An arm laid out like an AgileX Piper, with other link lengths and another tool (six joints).
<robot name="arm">
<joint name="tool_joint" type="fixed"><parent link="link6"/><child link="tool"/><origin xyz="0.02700 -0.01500 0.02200" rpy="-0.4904 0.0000 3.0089"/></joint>
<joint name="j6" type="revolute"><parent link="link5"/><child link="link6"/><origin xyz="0.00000 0.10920 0.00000" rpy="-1.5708 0.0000 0.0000"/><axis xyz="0 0 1"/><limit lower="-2.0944" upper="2.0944"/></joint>
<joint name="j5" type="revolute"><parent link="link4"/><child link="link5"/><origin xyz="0.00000 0.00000 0.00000" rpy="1.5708 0.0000 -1.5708"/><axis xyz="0 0 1"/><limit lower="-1.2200" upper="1.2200"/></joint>
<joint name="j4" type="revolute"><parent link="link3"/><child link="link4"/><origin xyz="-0.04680 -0.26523 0.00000" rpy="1.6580 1.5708 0.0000"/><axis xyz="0 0 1"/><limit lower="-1.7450" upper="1.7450"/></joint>
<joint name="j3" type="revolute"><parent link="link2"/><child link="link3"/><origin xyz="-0.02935 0.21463 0.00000" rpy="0.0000 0.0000 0.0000"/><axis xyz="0 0 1"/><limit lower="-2.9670" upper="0.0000"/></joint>
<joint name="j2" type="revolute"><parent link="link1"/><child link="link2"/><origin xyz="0.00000 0.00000 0.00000" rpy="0.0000 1.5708 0.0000"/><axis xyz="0 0 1"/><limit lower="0.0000" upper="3.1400"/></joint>
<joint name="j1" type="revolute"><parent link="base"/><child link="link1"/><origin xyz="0.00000 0.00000 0.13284" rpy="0.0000 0.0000 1.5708"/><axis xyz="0 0 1"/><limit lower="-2.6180" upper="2.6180"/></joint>
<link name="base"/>
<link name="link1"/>
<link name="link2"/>
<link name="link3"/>
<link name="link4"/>
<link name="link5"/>
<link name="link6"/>
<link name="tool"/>
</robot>
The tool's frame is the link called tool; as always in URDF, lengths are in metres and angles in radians.
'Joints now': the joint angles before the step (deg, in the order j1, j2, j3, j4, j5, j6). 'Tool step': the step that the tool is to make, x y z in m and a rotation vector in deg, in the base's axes. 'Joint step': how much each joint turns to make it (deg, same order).
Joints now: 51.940 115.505 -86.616 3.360 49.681 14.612
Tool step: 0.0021 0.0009 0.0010 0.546 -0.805 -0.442
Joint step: 0.003 0.010 -0.010 -0.503 -0.954 0.630
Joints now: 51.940 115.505 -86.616 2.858 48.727 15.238
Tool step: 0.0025 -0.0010 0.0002 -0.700 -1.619 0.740
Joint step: -0.003 -0.002 0.011 -1.858 -0.456 -0.005
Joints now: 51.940 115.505 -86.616 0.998 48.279 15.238
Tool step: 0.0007 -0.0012 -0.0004 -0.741 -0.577 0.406
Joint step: 0.010 0.001 -0.002 -1.001 0.228 0.012
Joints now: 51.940 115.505 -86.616 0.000 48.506 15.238
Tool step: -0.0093 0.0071 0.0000 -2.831 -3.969 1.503
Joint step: 3.032 0.005 -0.012 -6.814 0.119 4.494
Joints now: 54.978 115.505 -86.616 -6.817 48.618 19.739
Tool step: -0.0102 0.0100 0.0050 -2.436 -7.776 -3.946
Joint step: 5.276 0.005 -0.007 -13.786 0.710 15.638
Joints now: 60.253 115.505 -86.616 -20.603 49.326 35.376
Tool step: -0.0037 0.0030 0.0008 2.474 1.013 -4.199
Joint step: 0.887 -0.006 0.020 0.396 -0.246 5.477
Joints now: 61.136 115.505 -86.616 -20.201 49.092 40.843
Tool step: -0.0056 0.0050 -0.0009 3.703 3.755 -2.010
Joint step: 0.001 -0.008 0.021 5.253 -1.442 0.305
